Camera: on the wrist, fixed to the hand. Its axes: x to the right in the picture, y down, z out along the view.
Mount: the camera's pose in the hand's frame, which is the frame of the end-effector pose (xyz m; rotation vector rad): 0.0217 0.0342 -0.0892 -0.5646 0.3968 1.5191
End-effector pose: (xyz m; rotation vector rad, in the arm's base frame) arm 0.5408 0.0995 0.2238 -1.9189 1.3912 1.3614
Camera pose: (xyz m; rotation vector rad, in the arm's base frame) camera 0.5530 0.0063 0.2514 0.6479 -1.7579 -1.1561
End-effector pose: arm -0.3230 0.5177 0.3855 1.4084 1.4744 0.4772
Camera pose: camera -0.3765 0.5762 0.4430 1.7566 0.1515 1.9836
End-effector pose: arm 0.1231 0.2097 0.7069 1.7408 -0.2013 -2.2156
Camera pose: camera 0.2100 0.1778 0.6750 0.9853 -0.5070 -0.6974
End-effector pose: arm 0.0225 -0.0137 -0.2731 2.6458 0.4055 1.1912
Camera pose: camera -0.0256 -0.0316 -0.1896 -1.8787 1.8713 -1.6817
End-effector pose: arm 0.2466 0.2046 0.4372 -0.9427 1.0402 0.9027
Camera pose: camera 0.1950 0.1360 0.3900 0.6531 -1.9108 -2.3924
